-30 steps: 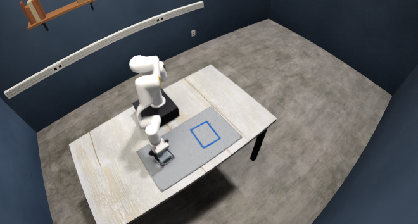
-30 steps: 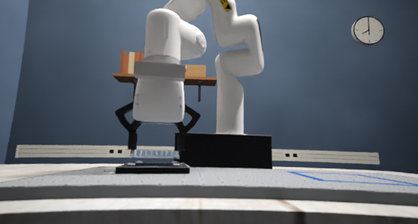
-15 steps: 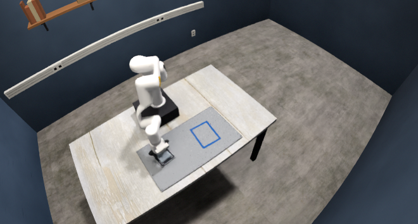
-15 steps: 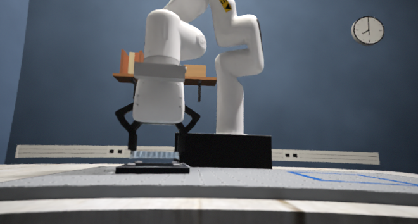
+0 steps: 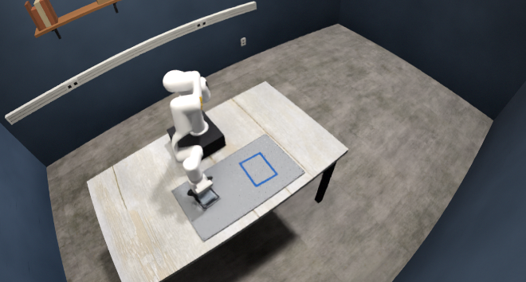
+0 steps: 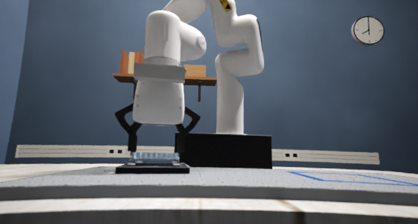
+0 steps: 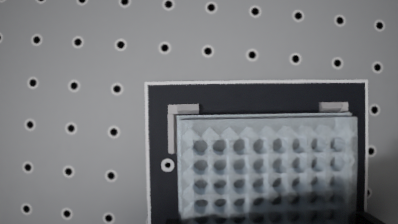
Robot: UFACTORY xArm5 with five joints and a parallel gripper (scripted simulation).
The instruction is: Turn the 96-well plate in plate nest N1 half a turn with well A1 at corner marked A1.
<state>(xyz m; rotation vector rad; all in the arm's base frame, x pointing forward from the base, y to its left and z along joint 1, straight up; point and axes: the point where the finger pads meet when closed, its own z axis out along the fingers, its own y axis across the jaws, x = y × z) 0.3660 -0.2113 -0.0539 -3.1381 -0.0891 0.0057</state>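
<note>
Now: hand 1 cm above the 96-well plate. From my hand the other things lie so: black plate nest: 3 cm below.
</note>
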